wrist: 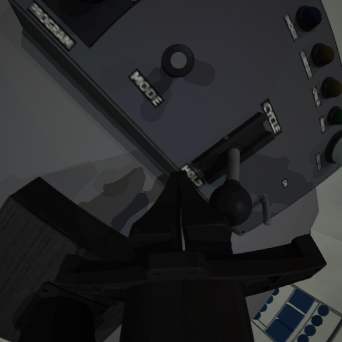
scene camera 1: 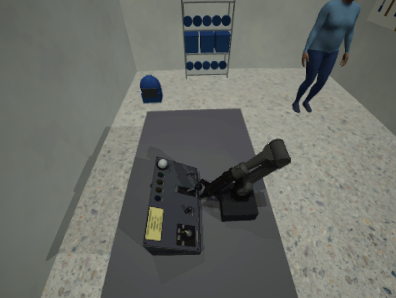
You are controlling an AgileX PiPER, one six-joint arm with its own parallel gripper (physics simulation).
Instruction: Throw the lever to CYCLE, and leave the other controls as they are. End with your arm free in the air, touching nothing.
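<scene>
The lever's black ball knob (scene camera 1: 198,188) (wrist: 231,202) sits on a grey shaft that rises from about the middle of its slot (wrist: 205,167), between the HOLD label (wrist: 192,175) and the CYCLE label (wrist: 271,118). My gripper (scene camera 1: 203,189) (wrist: 179,179) is shut, with no gap at its tips. Its tips are at the HOLD end of the slot, over the panel's edge. The knob is right beside the right finger in the wrist view; whether they touch is hard to tell. The control panel (scene camera 1: 171,220) (wrist: 215,90) stands on the table (scene camera 1: 210,280).
The MODE toggle (scene camera 1: 188,210) (wrist: 178,60) stands beside the lever slot. The PROGRAM knob (scene camera 1: 188,233) is farther along. Coloured buttons (scene camera 1: 159,190) (wrist: 322,54) and a white dome (scene camera 1: 162,163) line the far side. A small bent handle (wrist: 265,209) is near the knob. A person (scene camera 1: 327,30) stands beyond the table.
</scene>
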